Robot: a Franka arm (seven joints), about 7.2 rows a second.
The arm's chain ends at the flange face. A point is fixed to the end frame.
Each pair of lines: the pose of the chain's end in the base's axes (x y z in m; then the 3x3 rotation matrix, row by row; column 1 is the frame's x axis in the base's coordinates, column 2 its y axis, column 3 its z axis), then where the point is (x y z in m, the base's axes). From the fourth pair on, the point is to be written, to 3 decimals.
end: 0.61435, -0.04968, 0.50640; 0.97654, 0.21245, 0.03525; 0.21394, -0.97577, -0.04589; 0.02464, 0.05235, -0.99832
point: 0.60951 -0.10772 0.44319
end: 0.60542, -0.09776, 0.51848; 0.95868, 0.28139, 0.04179; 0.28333, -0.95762, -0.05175; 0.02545, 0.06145, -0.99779
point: 0.60495 -0.15654 0.45576
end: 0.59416, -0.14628, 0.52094; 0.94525, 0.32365, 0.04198; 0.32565, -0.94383, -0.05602; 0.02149, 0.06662, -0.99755
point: 0.59616 -0.20541 0.45858
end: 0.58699, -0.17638, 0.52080; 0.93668, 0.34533, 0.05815; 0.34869, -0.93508, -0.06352; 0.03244, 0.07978, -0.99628
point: 0.591 -0.236 0.459
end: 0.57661, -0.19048, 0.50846; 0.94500, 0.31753, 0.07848; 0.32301, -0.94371, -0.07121; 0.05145, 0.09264, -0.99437
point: 0.581 -0.251 0.447
